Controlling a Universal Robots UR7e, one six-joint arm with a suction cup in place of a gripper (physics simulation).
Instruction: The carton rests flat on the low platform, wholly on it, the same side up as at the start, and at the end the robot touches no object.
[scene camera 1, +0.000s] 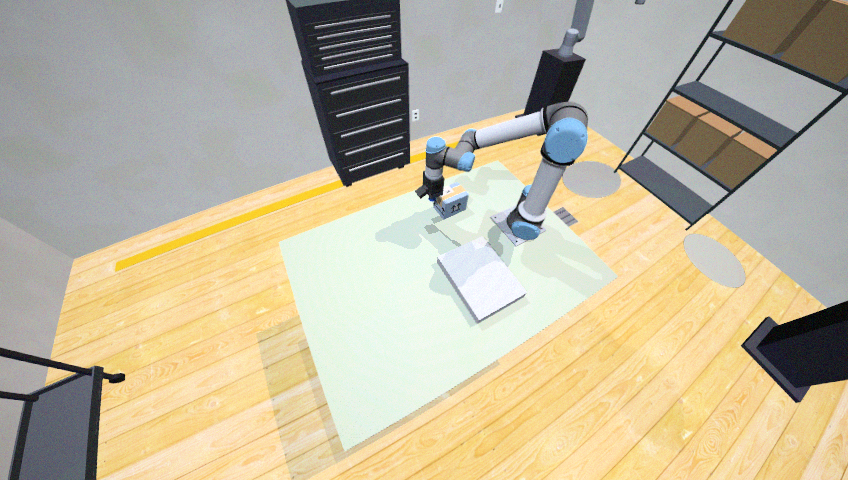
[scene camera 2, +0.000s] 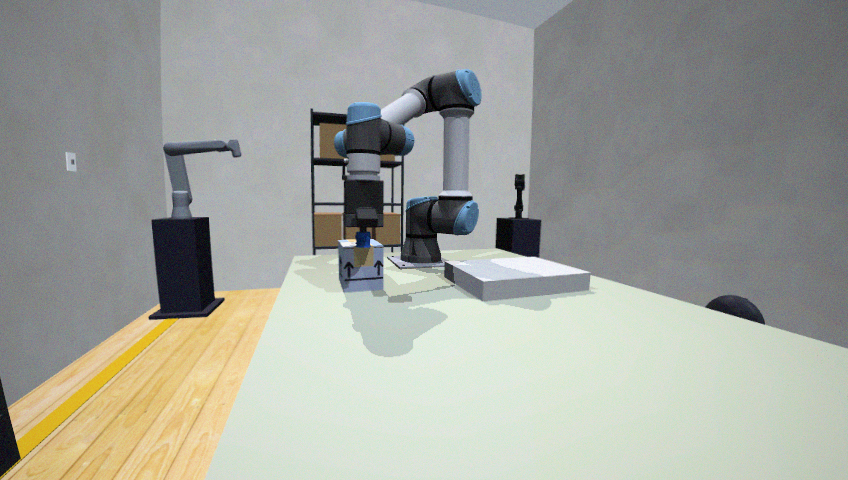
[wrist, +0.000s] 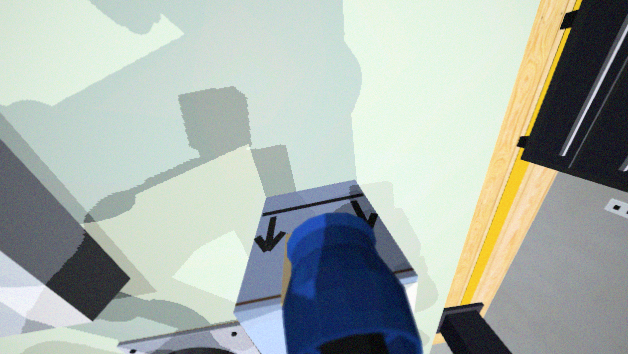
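Pixels of known places: end effector, tool point: (scene camera 2: 363, 246) (wrist: 331, 249); arm's base, origin of the base link: (scene camera 2: 420, 259).
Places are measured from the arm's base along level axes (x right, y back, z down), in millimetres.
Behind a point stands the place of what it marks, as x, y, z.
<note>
A light blue-grey carton (scene camera 1: 455, 208) @[197, -277, -41] (scene camera 2: 361, 273) @[248, -348, -38] (wrist: 307, 204) @[236, -348, -23] stands on the pale green surface, its side arrows pointing up. Brown tape runs over its top edge. My blue suction cup (scene camera 1: 433, 198) (scene camera 2: 363, 245) (wrist: 331, 220) points down at the carton's upper edge, on the side facing scene camera 2. In the wrist view the cup's end lies in front of the arrow side, not over the top face. It holds nothing that I can see; whether it touches the carton is hidden. The low white platform (scene camera 1: 490, 288) @[-241, -367, -41] (scene camera 2: 529, 273) @[-162, -448, -41] (wrist: 25, 300) @[-36, -296, -41] is beside the carton, apart from it.
The robot's base plate (scene camera 1: 502, 228) @[14, -109, 0] (wrist: 180, 335) @[5, -115, 1] stands close behind the carton and the platform. A black drawer cabinet (scene camera 1: 363, 95) (wrist: 585, 100) stands beyond the mat's edge. A shelf unit with brown boxes stands in the background.
</note>
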